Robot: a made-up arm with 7 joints. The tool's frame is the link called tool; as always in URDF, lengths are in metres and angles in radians.
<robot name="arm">
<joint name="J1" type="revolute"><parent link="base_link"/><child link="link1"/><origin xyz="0 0 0.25" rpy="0 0 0"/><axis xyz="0 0 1"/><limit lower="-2.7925" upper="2.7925" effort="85" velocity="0.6"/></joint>
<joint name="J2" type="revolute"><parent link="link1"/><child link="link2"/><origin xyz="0 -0.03 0.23" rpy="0 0 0"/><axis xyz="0 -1 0"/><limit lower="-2.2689" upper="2.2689" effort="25" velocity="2.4"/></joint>
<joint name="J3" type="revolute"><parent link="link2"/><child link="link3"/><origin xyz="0 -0.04 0.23" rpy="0 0 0"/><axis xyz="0 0 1"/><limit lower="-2.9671" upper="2.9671" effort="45" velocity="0.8"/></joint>
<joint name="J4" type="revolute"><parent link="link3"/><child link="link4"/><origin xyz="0.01 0.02 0.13" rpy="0 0 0"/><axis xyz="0 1 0"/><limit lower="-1.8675" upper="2.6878" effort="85" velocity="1.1"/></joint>
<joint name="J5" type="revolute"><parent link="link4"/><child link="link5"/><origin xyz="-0.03 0.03 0.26" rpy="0 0 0"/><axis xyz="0 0 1"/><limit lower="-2.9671" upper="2.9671" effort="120" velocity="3.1"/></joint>
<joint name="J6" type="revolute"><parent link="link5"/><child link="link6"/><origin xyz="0 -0.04 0.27" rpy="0 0 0"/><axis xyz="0 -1 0"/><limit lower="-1.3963" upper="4.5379" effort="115" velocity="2.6"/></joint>
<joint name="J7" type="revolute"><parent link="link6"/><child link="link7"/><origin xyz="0.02 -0.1 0.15" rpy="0 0 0"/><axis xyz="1 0 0"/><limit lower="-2.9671" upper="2.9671" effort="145" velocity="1.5"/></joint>
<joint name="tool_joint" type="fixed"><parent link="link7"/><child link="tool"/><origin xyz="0 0 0" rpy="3.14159 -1.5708 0"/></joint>
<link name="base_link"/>
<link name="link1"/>
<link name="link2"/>
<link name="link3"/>
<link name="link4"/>
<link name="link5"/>
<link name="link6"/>
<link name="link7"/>
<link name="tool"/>
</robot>
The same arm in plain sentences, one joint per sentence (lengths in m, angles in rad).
The arm has seven revolute joints in a row. What follows holds with every joint at zero, and every direction is one of the base frame's.
The first joint lies 0.25 m along +z from the base frame's origin and turns about +z, from -2.7925 to 2.7925 rad.
The second joint lies 0.03 m along -y and 0.23 m along +z from the first joint and turns about -y, from -2.2689 to 2.2689 rad.
The third joint lies 0.04 m along -y and 0.23 m along +z from the second joint and turns about +z, from -2.9671 to 2.9671 rad.
The fourth joint lies 0.01 m along +x and 0.02 m along +y and 0.13 m along +z from the third joint and turns about +y, from -1.8675 to 2.6878 rad.
The fifth joint lies 0.03 m along -x and 0.03 m along +y and 0.26 m along +z from the fourth joint and turns about +z, from -2.9671 to 2.9671 rad.
The sixth joint lies 0.04 m along -y and 0.27 m along +z from the fifth joint and turns about -y, from -1.3963 to 4.5379 rad.
The seventh joint lies 0.02 m along +x and 0.1 m along -y and 0.15 m along +z from the sixth joint and turns about +x, from -2.9671 to 2.9671 rad.
The tool frame, which is the frame that the pose is given for, lies at the same point as the seventh joint; its axes are the base frame's turned by roll 3.1416, pitch -1.5708 and yaw 0 rad (as in URDF: about the fixed x, then y, then z).

